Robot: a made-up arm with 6 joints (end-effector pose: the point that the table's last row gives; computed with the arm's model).
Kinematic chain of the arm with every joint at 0, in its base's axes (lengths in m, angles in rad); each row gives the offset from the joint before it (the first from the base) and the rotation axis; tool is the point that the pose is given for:
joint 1: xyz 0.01 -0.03 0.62 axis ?
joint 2: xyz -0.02 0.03 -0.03 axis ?
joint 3: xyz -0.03 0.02 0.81 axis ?
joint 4: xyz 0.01 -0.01 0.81 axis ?
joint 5: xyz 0 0.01 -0.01 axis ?
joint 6: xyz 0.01 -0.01 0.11 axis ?
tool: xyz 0 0 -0.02
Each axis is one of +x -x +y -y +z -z.
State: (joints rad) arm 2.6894 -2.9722 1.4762 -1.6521 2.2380 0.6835
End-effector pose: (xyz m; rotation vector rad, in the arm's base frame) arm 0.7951 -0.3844 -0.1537 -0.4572 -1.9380 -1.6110
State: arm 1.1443 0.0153 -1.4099 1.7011 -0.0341 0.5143
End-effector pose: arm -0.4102 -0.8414 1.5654 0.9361 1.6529 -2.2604
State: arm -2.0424 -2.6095 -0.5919 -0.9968 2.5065 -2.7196
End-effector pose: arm 0.1919 0.3224 -0.8456 -0.6086 0.6349 2.4140
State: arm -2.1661 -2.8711 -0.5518 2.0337 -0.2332 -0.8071
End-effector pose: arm 0.0208 -0.0677 -1.0576 3.0215 -0.4267 -0.4054
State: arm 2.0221 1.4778 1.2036 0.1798 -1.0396 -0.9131
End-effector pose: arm -0.5456 1.0543 -0.0430 -1.6664 0.3739 0.7810
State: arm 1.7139 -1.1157 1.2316 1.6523 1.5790 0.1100
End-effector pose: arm -0.0232 -0.7085 1.7027 2.0211 -0.0005 -1.9726
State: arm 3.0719 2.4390 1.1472 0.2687 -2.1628 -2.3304
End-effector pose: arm -0.2518 -0.0305 -0.7221 -0.6739 -1.2483 0.3315
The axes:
joint 1: +z
joint 2: +y
joint 3: +y
joint 4: +z
joint 5: +y
joint 6: +z

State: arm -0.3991 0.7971 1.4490 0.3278 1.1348 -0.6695
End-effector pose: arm 1.0760 -0.4062 0.5881 0.1441 -3.0267 -0.5524
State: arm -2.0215 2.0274 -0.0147 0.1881 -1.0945 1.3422
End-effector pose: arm -0.6271 -1.4060 -0.0459 0.9043 -0.3004 -0.6249
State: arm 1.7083 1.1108 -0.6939 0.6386 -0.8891 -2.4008
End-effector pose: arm -0.1298 0.9652 1.7835 0.2193 0.5530 -0.1600
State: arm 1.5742 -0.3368 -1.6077 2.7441 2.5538 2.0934
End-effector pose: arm -0.0428 -1.0057 1.0555 -1.7138 0.6005 0.8108
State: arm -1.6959 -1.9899 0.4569 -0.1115 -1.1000 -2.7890
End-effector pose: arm 0.2576 1.5507 0.1999 -1.4334 2.2917 0.4552
